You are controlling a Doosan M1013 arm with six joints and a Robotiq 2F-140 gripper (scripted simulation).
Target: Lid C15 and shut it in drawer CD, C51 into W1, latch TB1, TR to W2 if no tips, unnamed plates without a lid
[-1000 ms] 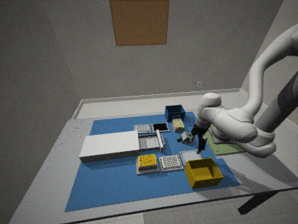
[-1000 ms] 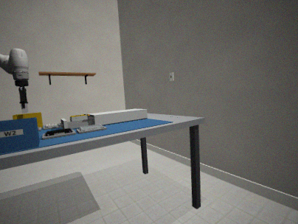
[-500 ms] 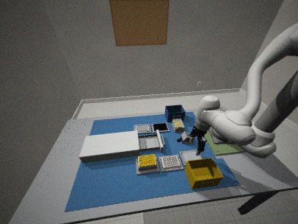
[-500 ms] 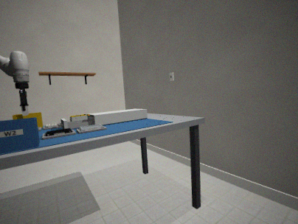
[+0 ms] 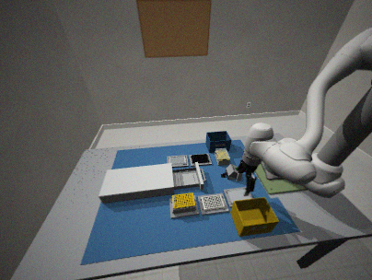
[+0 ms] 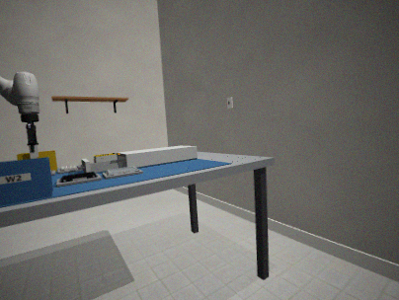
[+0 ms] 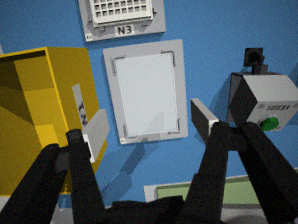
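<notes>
Now: the plate lid 11 cm below my hand. The rest, counted from my hand: yellow waste bin W1 (3 cm behind, 15 cm to the left, 8 cm below); then DONE key box (17 cm to the right, 7 cm below); then white plate (17 cm ahead, 5 cm to the left, 10 cm below).
</notes>
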